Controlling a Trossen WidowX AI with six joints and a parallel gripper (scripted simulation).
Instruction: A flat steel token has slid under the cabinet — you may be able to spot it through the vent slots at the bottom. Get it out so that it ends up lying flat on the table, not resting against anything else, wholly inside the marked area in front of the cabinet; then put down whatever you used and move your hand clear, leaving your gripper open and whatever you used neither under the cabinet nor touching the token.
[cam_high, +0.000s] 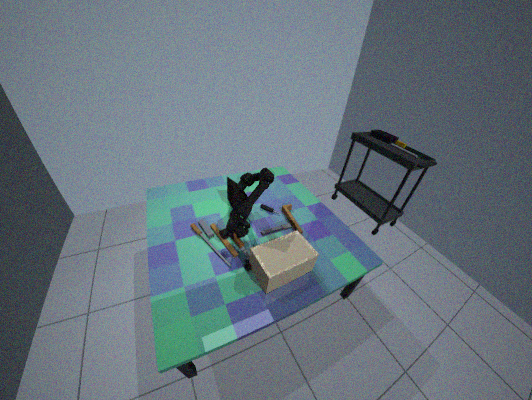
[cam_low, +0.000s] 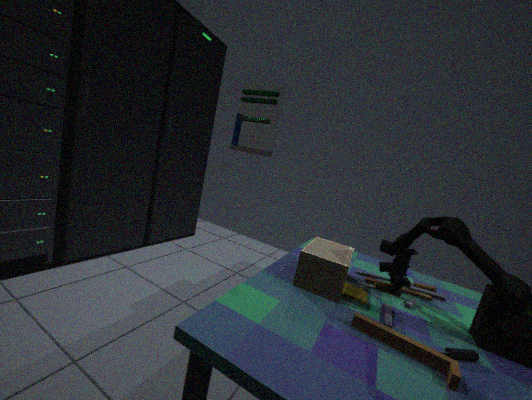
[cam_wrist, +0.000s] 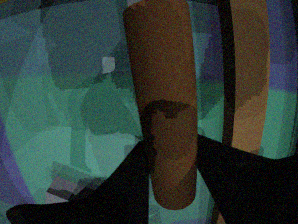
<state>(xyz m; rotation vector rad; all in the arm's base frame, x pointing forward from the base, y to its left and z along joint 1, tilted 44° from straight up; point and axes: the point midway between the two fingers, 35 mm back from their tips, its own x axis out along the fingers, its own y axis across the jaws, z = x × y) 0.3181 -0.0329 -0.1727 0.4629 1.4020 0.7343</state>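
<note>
My gripper tip is 7 cm past the short grey piece and 6 cm to the right of it. The rest, counted from my gripper tip: yellow marked patch: 15 cm to the left, 15 cm ahead, 1 cm below; then flat grey bar: 15 cm to the right, 15 cm behind; then wooden stick: 7 cm to the right, 2 cm behind.
</note>
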